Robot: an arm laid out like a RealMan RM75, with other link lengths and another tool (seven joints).
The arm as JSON. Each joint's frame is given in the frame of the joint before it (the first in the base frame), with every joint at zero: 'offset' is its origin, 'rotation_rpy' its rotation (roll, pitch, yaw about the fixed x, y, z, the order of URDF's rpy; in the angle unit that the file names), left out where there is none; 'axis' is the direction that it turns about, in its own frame. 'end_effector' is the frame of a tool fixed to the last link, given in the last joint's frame.
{
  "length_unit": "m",
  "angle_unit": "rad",
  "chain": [
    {
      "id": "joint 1",
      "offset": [
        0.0,
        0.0,
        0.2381
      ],
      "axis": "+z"
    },
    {
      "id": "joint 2",
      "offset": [
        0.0,
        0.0,
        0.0
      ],
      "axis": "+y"
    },
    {
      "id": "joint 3",
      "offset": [
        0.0,
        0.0,
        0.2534
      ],
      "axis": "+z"
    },
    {
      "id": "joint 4",
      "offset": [
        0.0,
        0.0,
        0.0
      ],
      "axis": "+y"
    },
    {
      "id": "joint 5",
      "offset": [
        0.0,
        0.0,
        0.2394
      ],
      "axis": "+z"
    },
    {
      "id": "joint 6",
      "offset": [
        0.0,
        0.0,
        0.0
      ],
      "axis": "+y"
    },
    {
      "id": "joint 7",
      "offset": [
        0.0,
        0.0,
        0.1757
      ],
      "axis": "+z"
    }
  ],
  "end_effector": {
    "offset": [
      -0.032,
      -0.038,
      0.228
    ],
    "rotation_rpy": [
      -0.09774,
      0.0,
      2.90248
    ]
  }
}
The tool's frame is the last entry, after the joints.
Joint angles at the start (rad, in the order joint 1, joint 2, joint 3, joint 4, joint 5, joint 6, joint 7): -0.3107, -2.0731, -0.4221, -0.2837, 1.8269, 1.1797, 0.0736
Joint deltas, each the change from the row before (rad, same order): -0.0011, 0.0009, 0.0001, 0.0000, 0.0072, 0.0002, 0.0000; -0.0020, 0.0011, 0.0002, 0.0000, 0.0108, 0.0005, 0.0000; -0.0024, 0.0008, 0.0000, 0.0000, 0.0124, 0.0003, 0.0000; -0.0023, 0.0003, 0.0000, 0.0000, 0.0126, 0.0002, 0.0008; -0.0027, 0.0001, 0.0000, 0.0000, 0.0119, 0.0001, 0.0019; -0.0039, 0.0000, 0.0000, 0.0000, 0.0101, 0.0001, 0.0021; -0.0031, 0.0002, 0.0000, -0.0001, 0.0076, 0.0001, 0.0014; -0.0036, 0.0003, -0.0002, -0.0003, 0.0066, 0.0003, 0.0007; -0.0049, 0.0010, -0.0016, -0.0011, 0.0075, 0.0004, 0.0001; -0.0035, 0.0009, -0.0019, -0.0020, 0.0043, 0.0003, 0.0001; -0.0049, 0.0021, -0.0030, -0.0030, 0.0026, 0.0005, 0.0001
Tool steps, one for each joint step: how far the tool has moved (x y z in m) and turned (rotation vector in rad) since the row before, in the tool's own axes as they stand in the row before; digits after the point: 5 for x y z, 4 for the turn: -0.00037, -0.00265, 0.00050, 0.0074, -0.0002, 0.0037; -0.00068, -0.00430, 0.00085, 0.0115, -0.0007, 0.0054; -0.00062, -0.00514, 0.00097, 0.0131, -0.0005, 0.0057; -0.00043, -0.00541, 0.00089, 0.0133, -0.0003, 0.0061; -0.00057, -0.00540, 0.00102, 0.0130, -0.0006, 0.0068; -0.00109, -0.00531, 0.00148, 0.0123, -0.0015, 0.0063; -0.00095, -0.00398, 0.00120, 0.0094, -0.0013, 0.0047; -0.00131, -0.00380, 0.00143, 0.0088, -0.0020, 0.0035; -0.00223, -0.00411, 0.00210, 0.0096, -0.0036, 0.0028; -0.00192, -0.00267, 0.00164, 0.0057, -0.0033, 0.0005; -0.00314, -0.00197, 0.00238, 0.0044, -0.0054, -0.0002
